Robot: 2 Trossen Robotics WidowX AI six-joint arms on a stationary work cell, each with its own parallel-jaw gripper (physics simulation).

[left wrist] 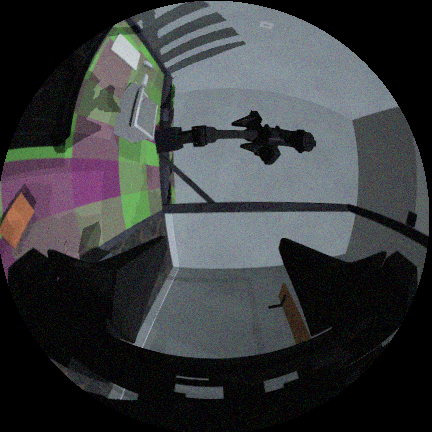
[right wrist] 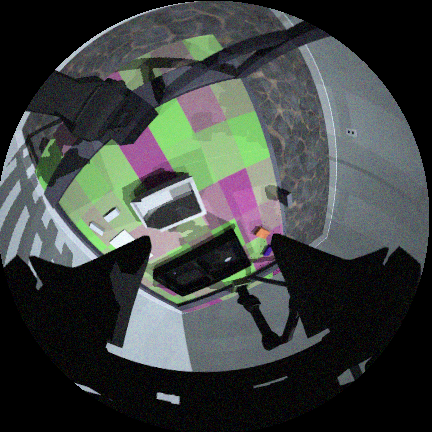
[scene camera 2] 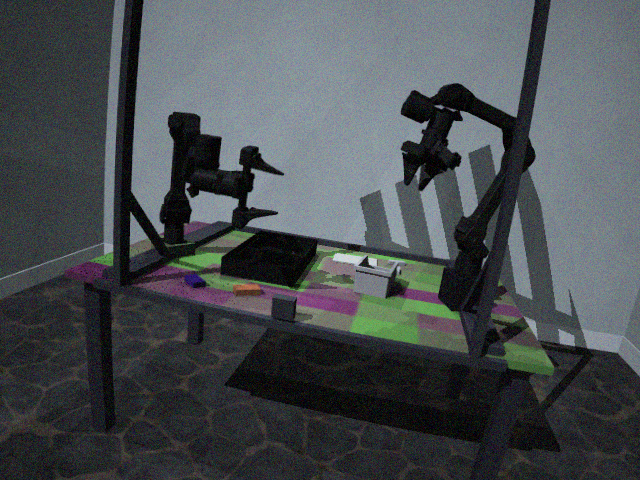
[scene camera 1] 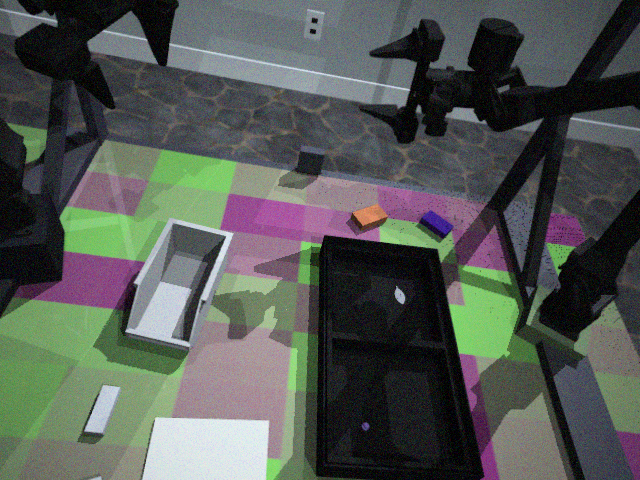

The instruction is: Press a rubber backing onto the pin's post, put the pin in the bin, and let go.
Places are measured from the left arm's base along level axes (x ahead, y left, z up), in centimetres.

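Where they show: left gripper, fingertip midpoint: [left wrist: 224, 243] [scene camera 2: 280, 194] [scene camera 1: 364, 82]; right gripper, fingertip midpoint: [left wrist: 235, 133] [right wrist: 211, 241] [scene camera 2: 413, 188] [scene camera 1: 138, 86]; left arm's base, origin of the base link: [right wrist: 240, 287] [scene camera 2: 173, 241] [scene camera 1: 560, 318]; right arm's base, origin of the base link: [left wrist: 179, 137] [right wrist: 118, 112] [scene camera 2: 467, 274] [scene camera 1: 6, 220].
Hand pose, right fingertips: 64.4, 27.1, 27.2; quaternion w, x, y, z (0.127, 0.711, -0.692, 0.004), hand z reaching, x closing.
Each offset is from my right fingertips to the centre of the thing, as dx, dy, dz.
A small white leaf-shaped pin @[-39.2, -16.3, -30.1] [scene camera 1: 399, 295] [right wrist: 228, 259] lies in the upper compartment of the black divided tray @[-41.2, -5.0, -28.5] [scene camera 1: 387, 341] [scene camera 2: 253, 271]. A tiny purple backing @[-44.2, +7.3, -30.2] [scene camera 1: 365, 426] [right wrist: 175, 273] lies in the tray's lower compartment, apart from the pin. The pin's post cannot be made out. The light grey bin @[-9.9, +5.9, -27.4] [scene camera 1: 165, 307] [scene camera 2: 372, 283] [left wrist: 125, 120] stands left of the tray in scene camera 1; no pin shows in it. My left gripper [scene camera 1: 366, 81] [scene camera 2: 280, 193] [left wrist: 224, 243] is open and empty, high near the tray, fingers level. My right gripper [scene camera 1: 138, 86] [scene camera 2: 414, 187] [right wrist: 211, 241] is open and empty, high above the bin's side.
An orange block @[-26.3, -29.6, -30.2] [scene camera 1: 369, 216] [scene camera 2: 247, 289] and a blue block @[-38.4, -37.1, -30.3] [scene camera 1: 436, 224] [scene camera 2: 194, 280] lie beyond the tray in scene camera 1. A dark box @[-9.4, -33.8, -27.9] [scene camera 1: 310, 160] [scene camera 2: 283, 307] stands at the table edge. A white plate @[-28.7, +22.5, -30.8] [scene camera 1: 206, 449] and white bar @[-13.7, +25.0, -30.5] [scene camera 1: 102, 409] lie near the bin.
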